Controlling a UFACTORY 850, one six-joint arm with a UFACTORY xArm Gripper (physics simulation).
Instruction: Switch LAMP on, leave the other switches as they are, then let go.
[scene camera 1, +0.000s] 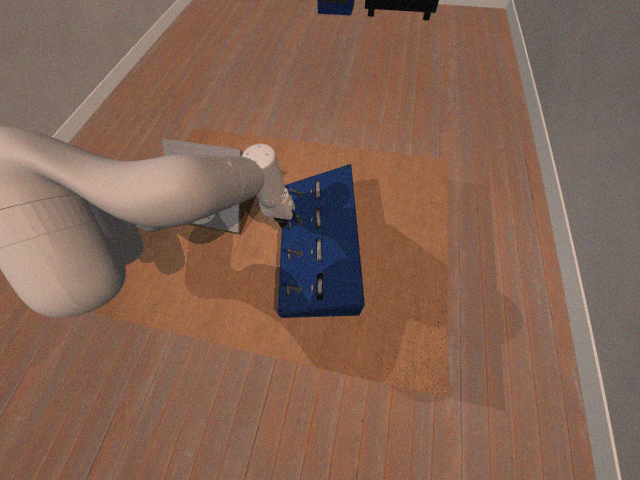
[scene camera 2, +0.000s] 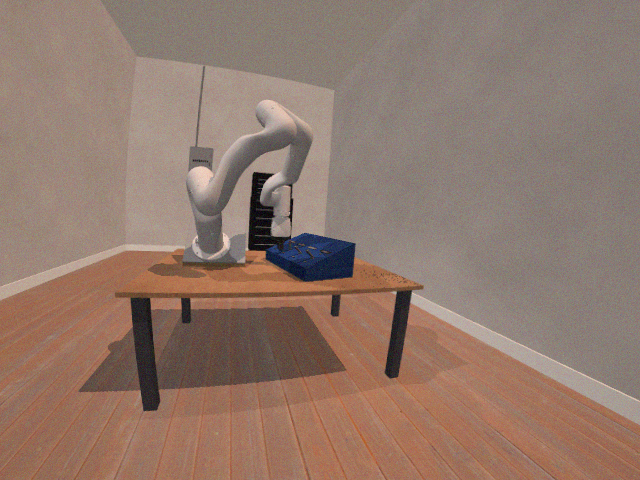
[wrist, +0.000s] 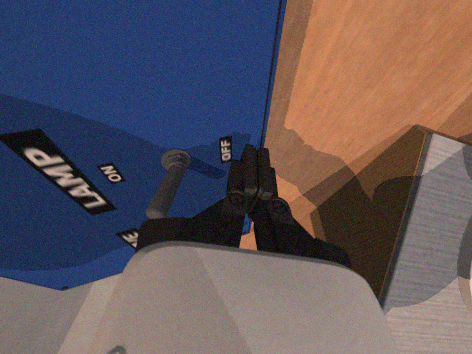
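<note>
The LAMP switch is a grey lever (scene camera 1: 297, 219) (wrist: 167, 187) on the sloping blue panel box (scene camera 1: 338, 294) (scene camera 2: 330, 263) (wrist: 150, 60). In the wrist view its tip shows lower left of its round base; its exact tilt is hard to tell. The ON label (wrist: 111, 173) is left of the base, the OFF label (wrist: 226, 149) right of it, and the LAMP label (wrist: 62, 172) is farther left. My gripper (scene camera 1: 284, 223) (scene camera 2: 281, 249) (wrist: 250, 160) is shut and empty, low at the panel's edge beside OFF, on the lever's OFF side. No contact with the lever shows.
Other switch levers (scene camera 1: 296, 192) (scene camera 1: 294, 253) (scene camera 1: 293, 288) stand in a row on both sides of LAMP. The DRIVE label (wrist: 129, 238) is partly hidden by my gripper. The robot's metal base plate (scene camera 1: 201, 148) (scene camera 2: 237, 253) (wrist: 425, 220) is beside the box on the wooden table (scene camera 2: 268, 289).
</note>
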